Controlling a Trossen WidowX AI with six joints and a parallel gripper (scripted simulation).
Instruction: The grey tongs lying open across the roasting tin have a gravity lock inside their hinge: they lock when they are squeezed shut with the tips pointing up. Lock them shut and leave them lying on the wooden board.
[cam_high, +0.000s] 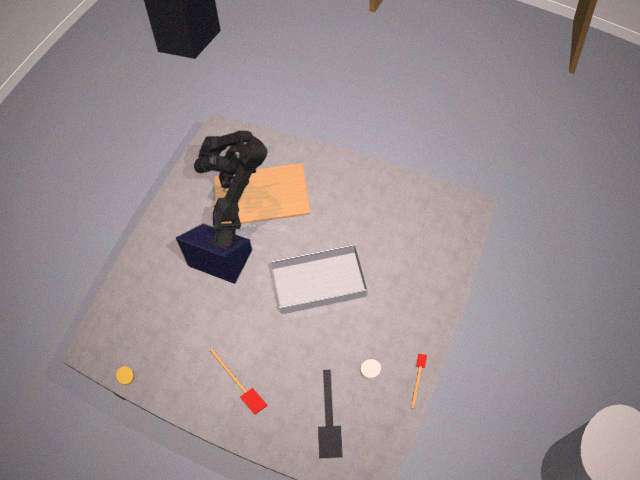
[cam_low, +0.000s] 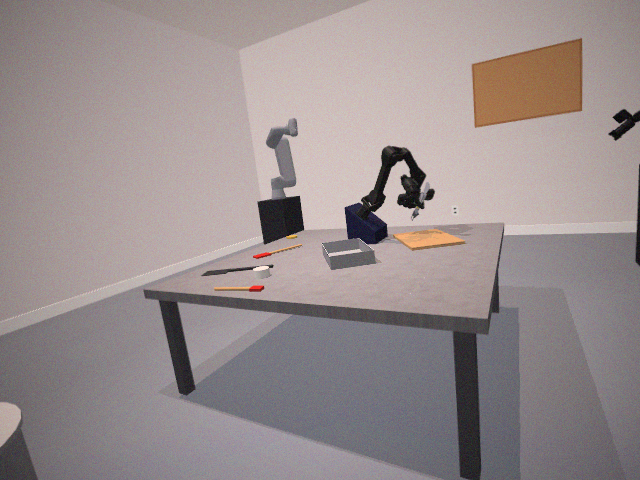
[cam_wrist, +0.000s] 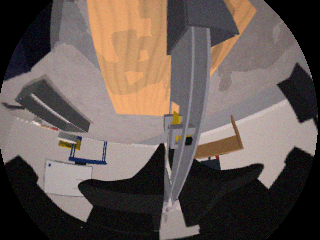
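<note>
Now: the wooden board 15 cm below my gripper tip. Also, from my gripper tip: white disc 66 cm ahead, 50 cm to the right, 14 cm below; grey roasting tin 36 cm ahead, 26 cm to the right, 13 cm below; red spatula 72 cm to the right, 29 cm ahead, 15 cm below.
</note>
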